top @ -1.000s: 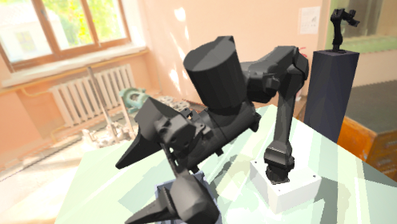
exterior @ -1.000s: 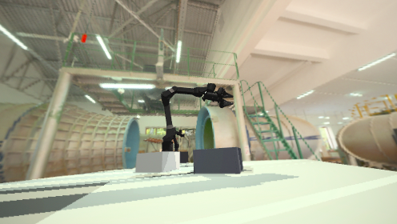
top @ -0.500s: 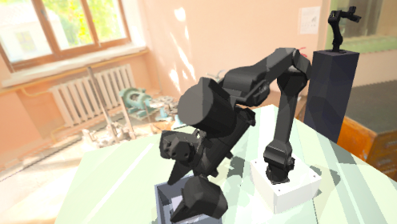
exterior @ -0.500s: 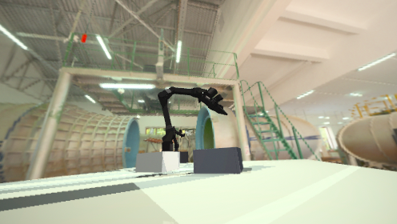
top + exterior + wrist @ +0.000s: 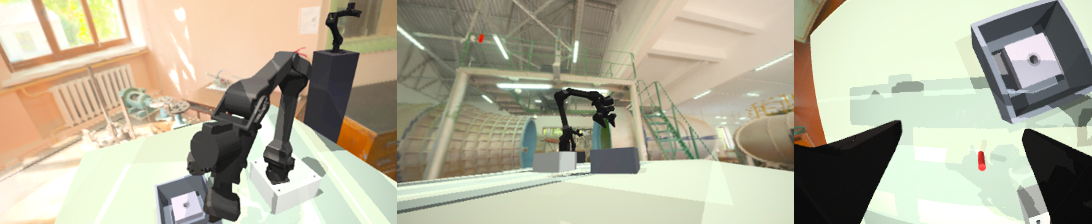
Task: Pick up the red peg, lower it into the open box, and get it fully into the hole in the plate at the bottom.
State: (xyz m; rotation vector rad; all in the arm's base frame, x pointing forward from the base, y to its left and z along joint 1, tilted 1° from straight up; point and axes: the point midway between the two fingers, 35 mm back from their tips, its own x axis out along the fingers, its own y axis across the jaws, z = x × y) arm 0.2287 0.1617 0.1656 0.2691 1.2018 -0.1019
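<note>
The red peg lies 10 cm behind my gripper tip, 1 cm to the right of it and 20 cm below it. The rest, counted from my gripper tip: dark grey box (9 cm ahead, 14 cm to the right, 21 cm below); then plate (9 cm ahead, 14 cm to the right, 19 cm below).
</note>
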